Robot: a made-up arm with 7 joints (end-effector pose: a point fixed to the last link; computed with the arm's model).
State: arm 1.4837 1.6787 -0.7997 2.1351 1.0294 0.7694 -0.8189
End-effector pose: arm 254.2 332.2 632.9 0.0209 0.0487 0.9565 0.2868
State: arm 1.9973 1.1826 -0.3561 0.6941 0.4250 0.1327 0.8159
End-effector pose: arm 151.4 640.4 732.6 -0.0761 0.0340 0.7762 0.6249
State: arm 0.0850 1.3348 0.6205 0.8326 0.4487 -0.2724 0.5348
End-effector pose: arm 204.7 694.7 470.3 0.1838 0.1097 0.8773 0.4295
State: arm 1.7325 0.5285 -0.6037 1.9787 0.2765 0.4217 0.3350
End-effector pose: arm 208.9 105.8 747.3 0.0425 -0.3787 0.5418 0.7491
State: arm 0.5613 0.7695 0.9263 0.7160 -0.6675 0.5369 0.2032
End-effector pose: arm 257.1 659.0 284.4 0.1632 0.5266 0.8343 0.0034
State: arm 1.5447 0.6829 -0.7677 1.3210 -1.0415 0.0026 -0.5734
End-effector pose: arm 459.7 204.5 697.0 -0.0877 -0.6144 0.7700 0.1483
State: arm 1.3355 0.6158 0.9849 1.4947 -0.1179 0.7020 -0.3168
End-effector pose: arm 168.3 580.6 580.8 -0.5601 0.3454 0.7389 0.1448
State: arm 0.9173 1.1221 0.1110 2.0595 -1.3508 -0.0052 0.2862
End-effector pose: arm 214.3 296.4 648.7 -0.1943 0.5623 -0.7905 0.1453
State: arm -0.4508 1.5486 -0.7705 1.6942 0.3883 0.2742 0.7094
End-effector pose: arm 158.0 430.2 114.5 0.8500 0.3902 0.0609 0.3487
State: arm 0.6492 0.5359 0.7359 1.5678 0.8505 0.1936 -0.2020
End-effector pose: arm 316.3 507.8 464.6 -0.4829 0.3072 0.6455 0.5057
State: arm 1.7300 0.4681 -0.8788 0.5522 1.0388 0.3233 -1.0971
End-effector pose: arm 593.1 293.1 657.2 -0.2131 0.4125 0.8622 0.2023
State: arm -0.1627 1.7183 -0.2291 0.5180 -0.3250 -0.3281 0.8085
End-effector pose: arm 218.2 717.3 463.9 0.9070 0.1949 0.3733 0.0053
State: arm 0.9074 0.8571 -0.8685 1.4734 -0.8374 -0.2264 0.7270
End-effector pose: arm 468.3 232.7 388.3 0.7073 -0.4089 0.4173 0.3979
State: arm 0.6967 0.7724 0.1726 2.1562 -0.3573 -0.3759 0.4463
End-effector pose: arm 254.6 286.5 573.9 0.0997 -0.5485 0.6703 0.4899
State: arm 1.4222 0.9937 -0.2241 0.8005 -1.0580 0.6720 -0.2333
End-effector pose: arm 363.7 570.9 647.6 -0.1626 0.0218 -0.9437 0.2872
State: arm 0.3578 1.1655 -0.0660 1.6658 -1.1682 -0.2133 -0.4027
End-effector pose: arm 394.7 382.7 441.2 0.2935 -0.6391 0.6834 0.1962
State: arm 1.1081 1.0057 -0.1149 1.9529 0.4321 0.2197 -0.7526
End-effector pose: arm 287.8 296.4 687.5 -0.3876 -0.0978 0.7959 0.4547
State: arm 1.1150 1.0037 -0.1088 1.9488 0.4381 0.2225 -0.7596
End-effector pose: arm 285.9 298.3 690.3 -0.3947 -0.0938 0.7947 0.4514
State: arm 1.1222 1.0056 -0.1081 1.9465 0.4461 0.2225 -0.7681
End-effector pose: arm 284.3 299.3 692.7 -0.4003 -0.0913 0.7932 0.4496
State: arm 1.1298 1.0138 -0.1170 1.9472 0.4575 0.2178 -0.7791
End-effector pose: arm 283.4 298.5 694.3 -0.4033 -0.0910 0.7913 0.4504
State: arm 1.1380 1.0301 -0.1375 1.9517 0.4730 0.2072 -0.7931
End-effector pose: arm 283.4 295.7 694.8 -0.4031 -0.0934 0.7889 0.4543
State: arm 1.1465 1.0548 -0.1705 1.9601 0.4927 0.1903 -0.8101
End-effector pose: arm 284.6 290.9 693.7 -0.3991 -0.0981 0.7863 0.4614
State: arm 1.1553 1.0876 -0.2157 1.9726 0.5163 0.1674 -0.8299
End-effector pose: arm 286.8 284.5 690.6 -0.3912 -0.1041 0.7836 0.4713
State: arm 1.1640 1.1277 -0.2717 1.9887 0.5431 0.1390 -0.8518
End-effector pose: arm 290.2 277.4 685.1 -0.3793 -0.1102 0.7811 0.4836
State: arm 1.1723 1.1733 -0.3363 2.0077 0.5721 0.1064 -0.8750
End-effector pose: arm 294.5 270.3 676.8 -0.3638 -0.1148 0.7793 0.4971
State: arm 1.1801 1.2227 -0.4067 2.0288 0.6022 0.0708 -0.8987
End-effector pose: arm 299.2 264.2 665.9 -0.3457 -0.1167 0.7783 0.5110
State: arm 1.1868 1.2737 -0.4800 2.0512 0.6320 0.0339 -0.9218
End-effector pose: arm 303.9 259.5 652.8 -0.3257 -0.1153 0.7783 0.5242
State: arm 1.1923 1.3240 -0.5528 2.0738 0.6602 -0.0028 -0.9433
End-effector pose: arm 308.2 256.6 638.1 -0.3050 -0.1105 0.7794 0.5360
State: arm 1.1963 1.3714 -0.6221 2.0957 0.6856 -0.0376 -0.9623
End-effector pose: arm 311.6 255.3 622.8 -0.2848 -0.1029 0.7812 0.5459
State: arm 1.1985 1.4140 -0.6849 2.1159 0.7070 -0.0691 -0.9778
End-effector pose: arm 314.1 255.2 607.8 -0.2658 -0.0938 0.7835 0.5538
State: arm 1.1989 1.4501 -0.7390 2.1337 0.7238 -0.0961 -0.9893
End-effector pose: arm 315.6 255.9 594.1 -0.2486 -0.0844 0.7857 0.5601
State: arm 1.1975 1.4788 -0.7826 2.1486 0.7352 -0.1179 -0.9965
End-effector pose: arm 316.4 256.7 582.2 -0.2338 -0.0763 0.7876 0.5650
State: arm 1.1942 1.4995 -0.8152 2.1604 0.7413 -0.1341 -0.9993
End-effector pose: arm 316.8 257.3 572.5 -0.2212 -0.0701 0.7887 0.5694
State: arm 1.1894 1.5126 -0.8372 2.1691 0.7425 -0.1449 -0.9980
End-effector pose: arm 317.1 257.4 564.9 -0.2106 -0.0664 0.7889 0.5734
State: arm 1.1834 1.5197 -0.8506 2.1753 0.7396 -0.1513 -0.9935
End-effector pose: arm 317.4 257.0 559.3 -0.2017 -0.0652 0.7885 0.5773
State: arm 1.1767 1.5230 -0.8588 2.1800 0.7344 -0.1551 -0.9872
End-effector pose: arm 317.7 256.3 554.7 -0.1937 -0.0654 0.7876 0.5813
